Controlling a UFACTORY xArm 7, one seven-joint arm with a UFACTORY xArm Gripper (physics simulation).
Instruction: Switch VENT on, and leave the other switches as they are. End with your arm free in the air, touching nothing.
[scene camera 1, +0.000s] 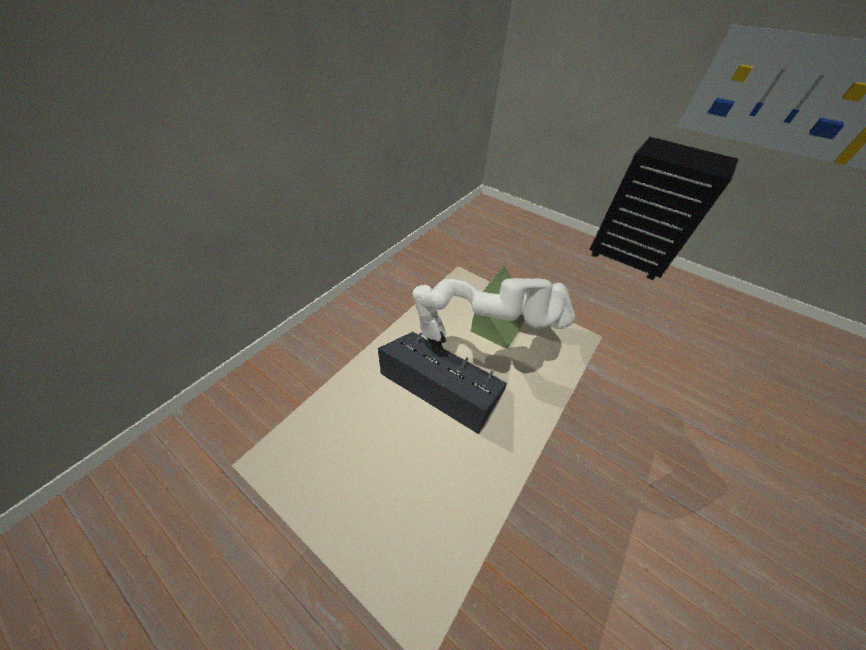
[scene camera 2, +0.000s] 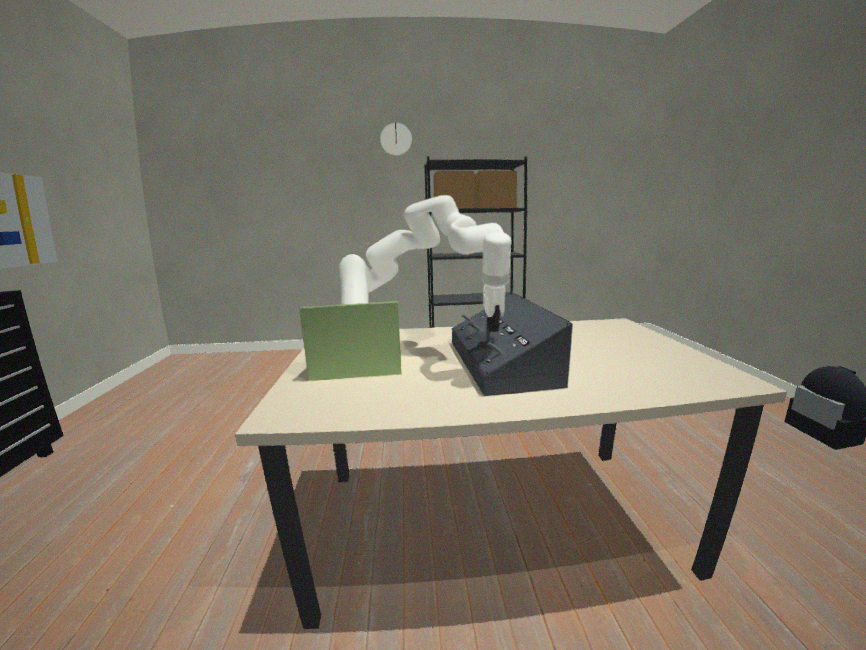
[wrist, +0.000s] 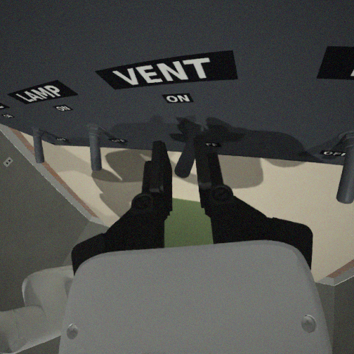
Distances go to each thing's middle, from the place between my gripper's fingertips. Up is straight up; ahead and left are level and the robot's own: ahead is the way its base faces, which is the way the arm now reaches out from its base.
Now: hand 60 mm to the right of the dark switch box (scene camera 2: 535, 344), 60 mm short of it and 50 mm above it.
